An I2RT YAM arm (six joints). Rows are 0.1 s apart.
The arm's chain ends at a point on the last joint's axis. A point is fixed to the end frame.
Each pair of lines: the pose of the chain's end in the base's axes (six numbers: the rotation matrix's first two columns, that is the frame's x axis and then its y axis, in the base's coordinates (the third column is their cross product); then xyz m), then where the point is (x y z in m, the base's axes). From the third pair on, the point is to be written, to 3 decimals.
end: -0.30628, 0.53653, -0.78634, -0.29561, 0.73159, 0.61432, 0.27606, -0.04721, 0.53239
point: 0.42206 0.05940 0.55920
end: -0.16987, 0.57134, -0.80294, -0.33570, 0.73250, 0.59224, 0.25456, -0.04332, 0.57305
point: 0.40113 0.05419 0.62214
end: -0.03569, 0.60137, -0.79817, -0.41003, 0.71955, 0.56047, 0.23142, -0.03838, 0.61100
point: 0.370 0.054 0.685
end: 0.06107, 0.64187, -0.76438, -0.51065, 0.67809, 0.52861, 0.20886, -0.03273, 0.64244
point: 0.332 0.059 0.741
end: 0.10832, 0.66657, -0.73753, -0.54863, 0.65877, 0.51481, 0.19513, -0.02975, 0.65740
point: 0.311 0.059 0.767
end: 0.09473, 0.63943, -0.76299, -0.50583, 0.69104, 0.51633, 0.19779, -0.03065, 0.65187
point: 0.321 0.058 0.753
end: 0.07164, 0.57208, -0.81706, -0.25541, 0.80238, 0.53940, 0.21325, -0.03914, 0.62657
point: 0.368 0.027 0.697
